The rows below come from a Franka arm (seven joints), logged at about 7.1 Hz.
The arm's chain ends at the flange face. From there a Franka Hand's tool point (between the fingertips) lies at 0.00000 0.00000 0.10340 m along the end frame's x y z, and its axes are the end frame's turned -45 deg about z.
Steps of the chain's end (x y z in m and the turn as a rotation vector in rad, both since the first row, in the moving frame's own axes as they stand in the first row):
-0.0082 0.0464 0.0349 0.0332 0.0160 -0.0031
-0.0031 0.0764 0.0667 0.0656 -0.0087 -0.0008
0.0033 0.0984 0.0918 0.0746 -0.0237 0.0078
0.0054 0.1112 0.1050 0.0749 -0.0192 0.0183
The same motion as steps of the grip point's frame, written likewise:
-0.0350 0.0257 0.0348 0.0122 0.0348 -0.0031
-0.0521 0.0464 0.0665 0.0525 0.0402 -0.0008
-0.0635 0.0647 0.0915 0.0695 0.0360 0.0078
-0.0707 0.0756 0.1047 0.0665 0.0394 0.0183

